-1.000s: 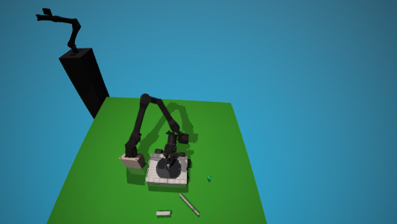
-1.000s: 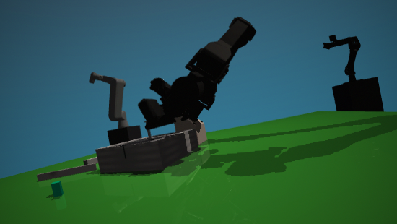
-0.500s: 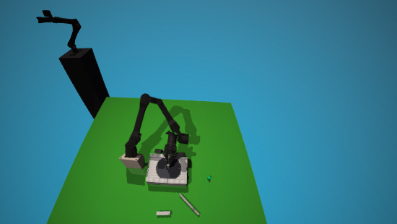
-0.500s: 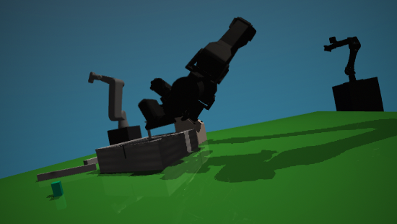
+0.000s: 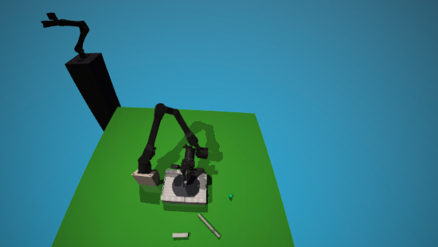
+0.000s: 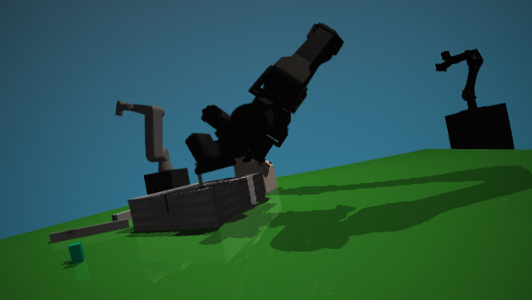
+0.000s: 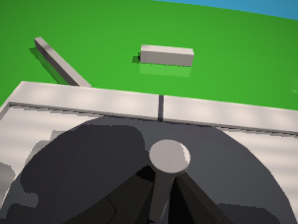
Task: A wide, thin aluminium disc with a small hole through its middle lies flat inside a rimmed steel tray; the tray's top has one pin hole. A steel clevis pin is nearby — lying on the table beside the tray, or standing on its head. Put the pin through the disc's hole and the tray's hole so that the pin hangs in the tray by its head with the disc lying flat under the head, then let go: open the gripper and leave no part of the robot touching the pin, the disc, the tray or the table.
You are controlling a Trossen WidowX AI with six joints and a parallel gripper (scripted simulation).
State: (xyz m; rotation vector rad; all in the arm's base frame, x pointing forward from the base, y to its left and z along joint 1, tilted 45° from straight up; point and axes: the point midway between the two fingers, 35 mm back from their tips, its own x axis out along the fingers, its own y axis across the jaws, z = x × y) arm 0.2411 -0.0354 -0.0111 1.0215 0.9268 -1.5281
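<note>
My gripper tip is 1 cm above the steel clevis pin. Also, from my gripper tip: long grey bar: 22 cm to the right, 12 cm ahead, 8 cm below; then round disc: 3 cm below; then rimmed steel tray: 4 cm below, 1 cm behind.
</note>
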